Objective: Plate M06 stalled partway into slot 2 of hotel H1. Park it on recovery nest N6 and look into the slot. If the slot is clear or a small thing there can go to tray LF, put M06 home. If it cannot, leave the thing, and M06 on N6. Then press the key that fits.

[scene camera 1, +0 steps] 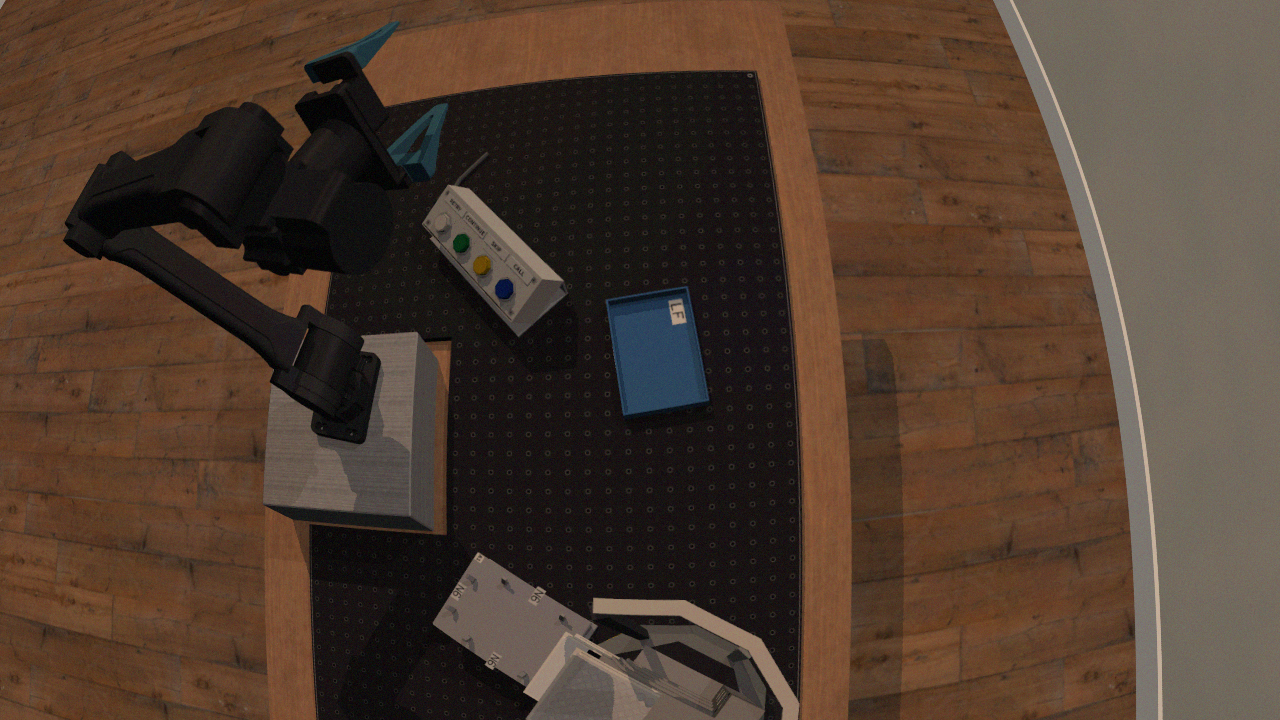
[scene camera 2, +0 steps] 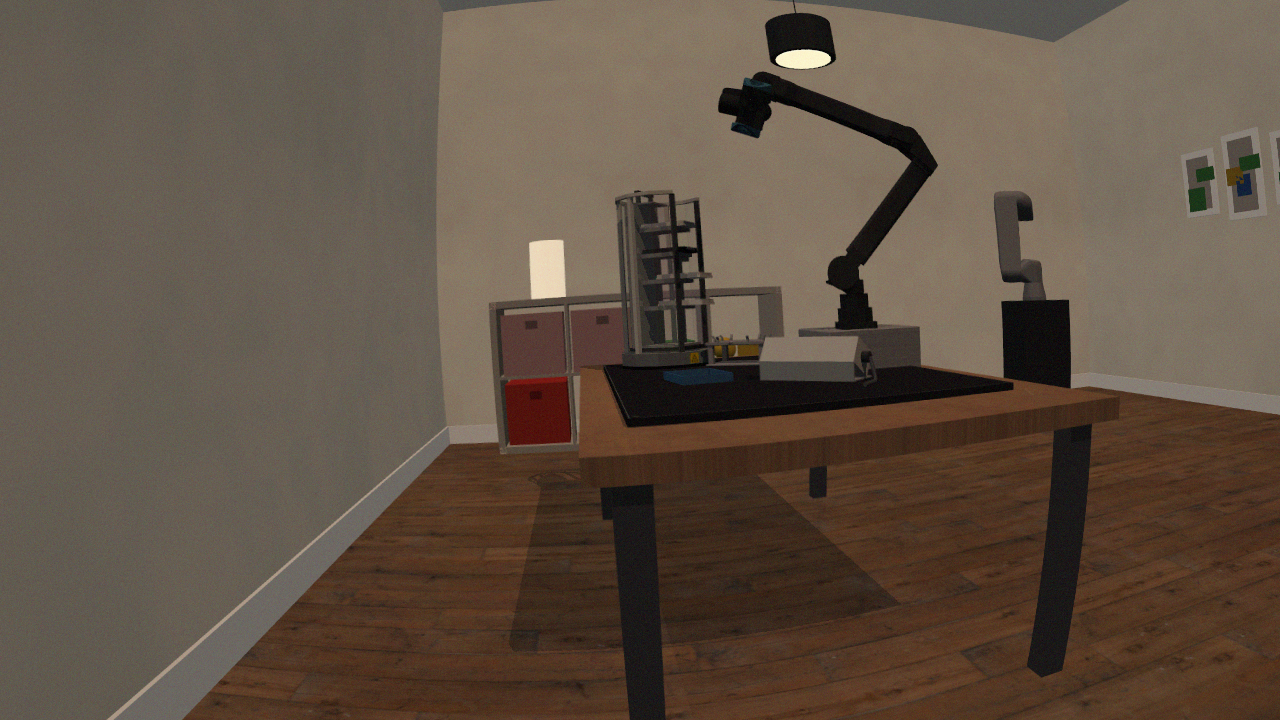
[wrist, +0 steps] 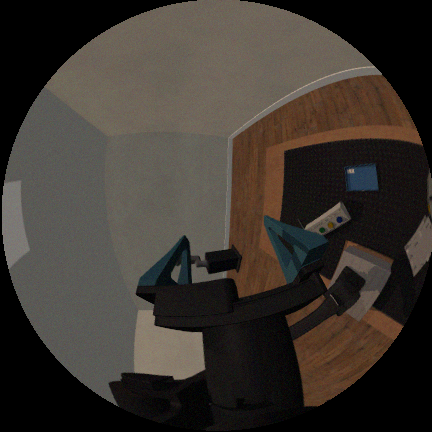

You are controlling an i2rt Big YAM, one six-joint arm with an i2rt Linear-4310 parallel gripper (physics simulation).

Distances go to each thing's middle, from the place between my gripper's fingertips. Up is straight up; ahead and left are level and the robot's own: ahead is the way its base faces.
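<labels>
The tall slotted rack (scene camera 1: pixel 692 657) is 0.47 m to the right of my hand, and it's also 0.36 m below it and 0.23 m ahead of it.
</labels>
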